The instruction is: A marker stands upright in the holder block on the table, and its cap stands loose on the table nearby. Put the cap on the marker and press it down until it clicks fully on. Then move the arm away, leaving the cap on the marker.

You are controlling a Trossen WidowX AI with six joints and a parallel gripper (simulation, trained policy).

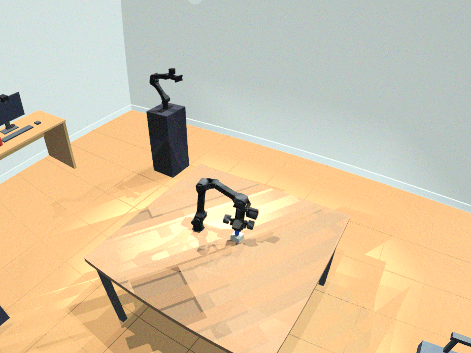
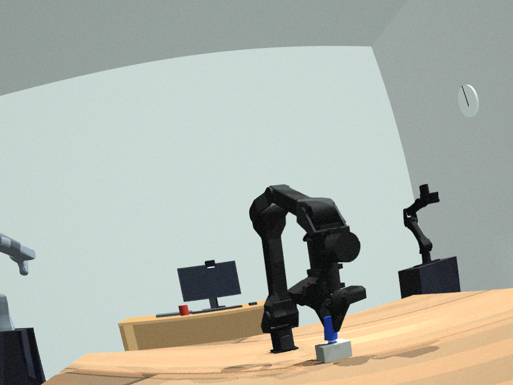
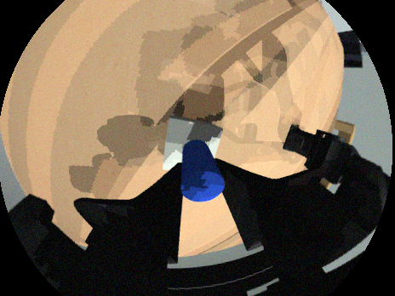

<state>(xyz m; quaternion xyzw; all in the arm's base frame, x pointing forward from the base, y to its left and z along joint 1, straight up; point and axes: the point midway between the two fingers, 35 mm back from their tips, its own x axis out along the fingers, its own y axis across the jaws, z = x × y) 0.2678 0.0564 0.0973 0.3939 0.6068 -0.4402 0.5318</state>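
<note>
Right now the blue cap is 1 cm above my gripper tip. The rest, counted from my gripper tip: blue marker 1 cm above; holder block 5 cm below.
</note>
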